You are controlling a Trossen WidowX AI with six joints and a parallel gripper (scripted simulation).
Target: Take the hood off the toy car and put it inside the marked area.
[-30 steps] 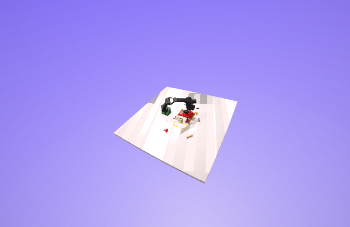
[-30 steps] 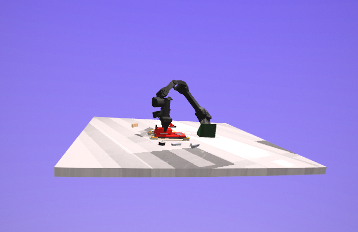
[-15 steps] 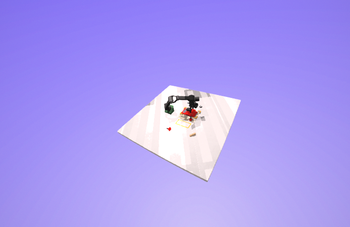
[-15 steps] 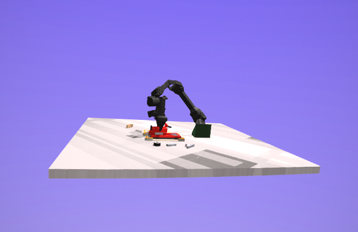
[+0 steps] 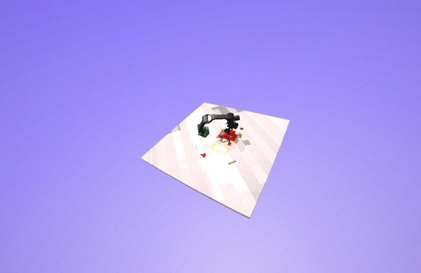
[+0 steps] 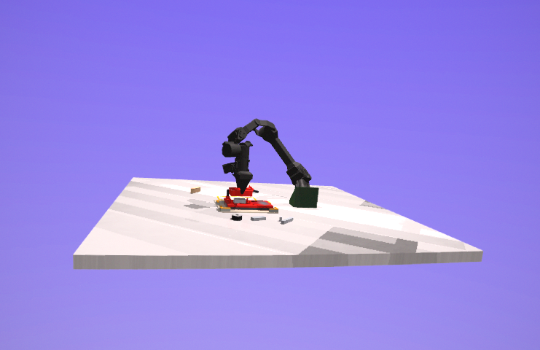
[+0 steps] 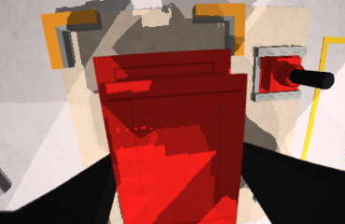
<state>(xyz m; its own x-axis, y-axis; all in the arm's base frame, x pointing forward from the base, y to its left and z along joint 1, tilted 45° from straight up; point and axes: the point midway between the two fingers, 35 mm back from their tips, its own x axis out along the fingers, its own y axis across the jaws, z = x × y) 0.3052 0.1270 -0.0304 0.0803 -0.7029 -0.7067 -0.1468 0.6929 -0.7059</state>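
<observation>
The tan base plate lies 60 mm below my gripper tip, 20 mm to the right of it and 20 mm behind it. Also, from my gripper tip: tan block (300 mm to the right, 210 mm ahead, 60 mm below); then red hood (right at my gripper tip); then black wheel (200 mm to the left, 60 mm below, 20 mm ahead).
</observation>
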